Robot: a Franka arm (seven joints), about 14 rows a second.
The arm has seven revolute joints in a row. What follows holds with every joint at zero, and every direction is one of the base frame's.
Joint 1 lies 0.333 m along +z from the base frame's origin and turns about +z.
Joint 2 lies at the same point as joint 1 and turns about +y.
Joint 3 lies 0.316 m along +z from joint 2 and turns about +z.
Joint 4 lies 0.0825 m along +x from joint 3 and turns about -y.
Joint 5 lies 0.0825 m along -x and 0.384 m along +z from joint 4 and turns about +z.
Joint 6 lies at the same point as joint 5 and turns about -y.
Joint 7 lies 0.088 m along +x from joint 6 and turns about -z.
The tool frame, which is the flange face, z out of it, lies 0.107 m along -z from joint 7; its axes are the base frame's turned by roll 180, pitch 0 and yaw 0 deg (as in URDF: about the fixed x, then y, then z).
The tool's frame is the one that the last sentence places.
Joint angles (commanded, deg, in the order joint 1, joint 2, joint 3, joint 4, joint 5, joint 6, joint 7), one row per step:
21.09, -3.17, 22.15, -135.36, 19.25, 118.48, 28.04
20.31, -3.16, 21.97, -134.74, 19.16, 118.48, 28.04
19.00, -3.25, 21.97, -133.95, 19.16, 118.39, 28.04
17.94, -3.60, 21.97, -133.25, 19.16, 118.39, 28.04
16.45, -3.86, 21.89, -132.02, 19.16, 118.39, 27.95
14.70, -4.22, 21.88, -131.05, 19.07, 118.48, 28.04
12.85, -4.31, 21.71, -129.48, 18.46, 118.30, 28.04
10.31, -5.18, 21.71, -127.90, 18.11, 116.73, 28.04
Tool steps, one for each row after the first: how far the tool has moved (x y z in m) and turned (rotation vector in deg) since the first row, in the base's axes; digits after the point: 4 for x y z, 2 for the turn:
0.0081, -0.0032, 0.0043, 0.38, -0.49, -0.89
0.0185, -0.0082, 0.0105, 0.89, -1.09, -2.16
0.0271, -0.0122, 0.0182, 1.46, -1.95, -3.20
0.0406, -0.0179, 0.0292, 2.35, -3.15, -4.66
0.0539, -0.0264, 0.0392, 2.99, -4.39, -6.44
0.0702, -0.0362, 0.0515, 3.49, -5.88, -7.99
0.0850, -0.0512, 0.0685, 3.66, -6.85, -9.90

